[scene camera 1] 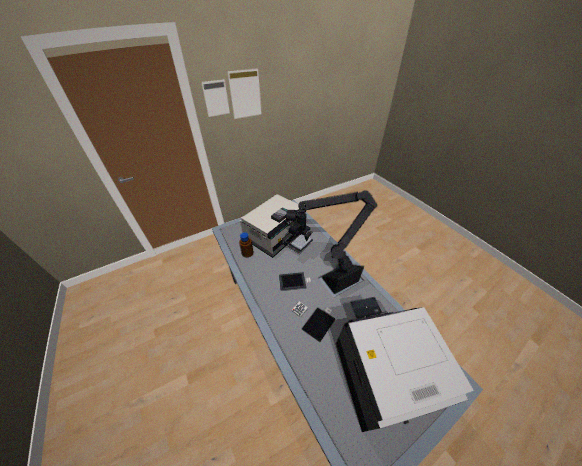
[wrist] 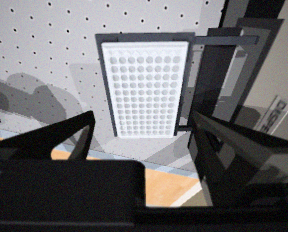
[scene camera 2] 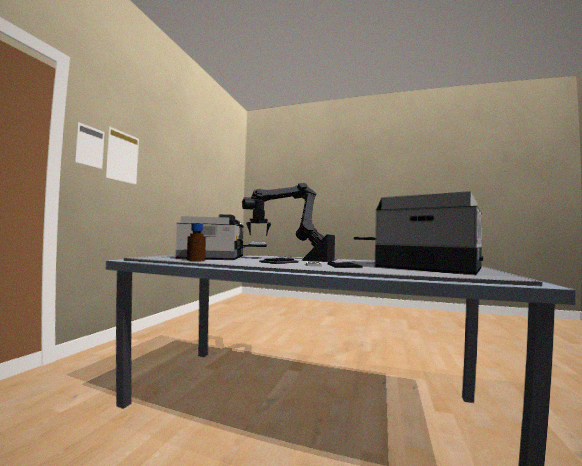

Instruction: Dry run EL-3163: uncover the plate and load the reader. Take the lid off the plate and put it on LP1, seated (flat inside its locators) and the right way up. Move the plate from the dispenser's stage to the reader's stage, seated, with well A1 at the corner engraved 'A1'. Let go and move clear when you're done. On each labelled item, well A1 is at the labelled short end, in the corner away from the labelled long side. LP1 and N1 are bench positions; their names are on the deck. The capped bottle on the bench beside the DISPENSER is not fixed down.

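Visible in the pictures: a well plate, a dispenser stage and my gripper.
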